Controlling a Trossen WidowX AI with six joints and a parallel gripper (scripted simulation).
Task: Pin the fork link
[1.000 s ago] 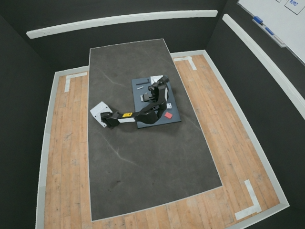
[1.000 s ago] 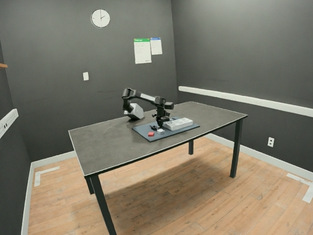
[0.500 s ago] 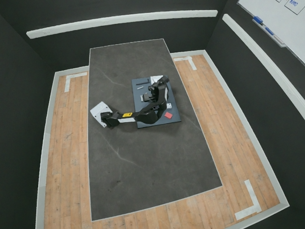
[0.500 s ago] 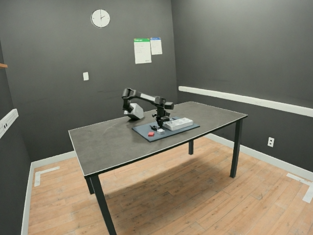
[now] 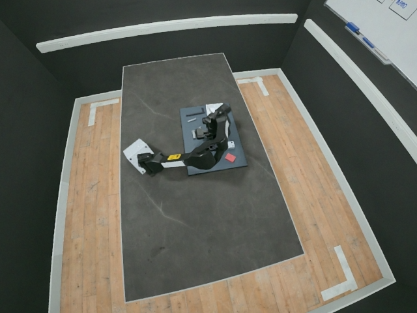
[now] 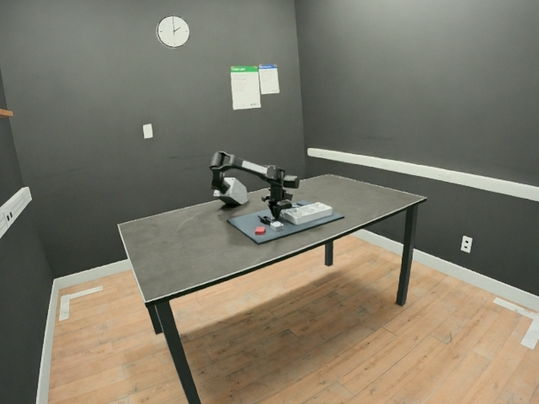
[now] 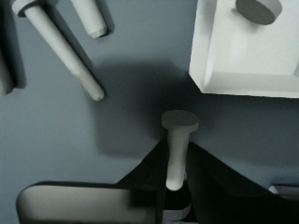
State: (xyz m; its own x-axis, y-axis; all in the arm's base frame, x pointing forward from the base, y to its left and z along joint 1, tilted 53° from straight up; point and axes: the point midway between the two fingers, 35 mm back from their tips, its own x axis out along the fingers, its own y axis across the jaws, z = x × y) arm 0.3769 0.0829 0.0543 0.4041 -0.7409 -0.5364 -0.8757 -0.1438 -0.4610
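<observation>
The eye plate is 6 cm to the right of my hand and 3 cm below it. Also, from my hand: grey block (8 cm ahead, 8 cm to the right, 2 cm below); then red block (4 cm ahead, 15 cm to the right, 3 cm below); then blue-grey mat (1 cm ahead, 4 cm to the left, 5 cm below).
</observation>
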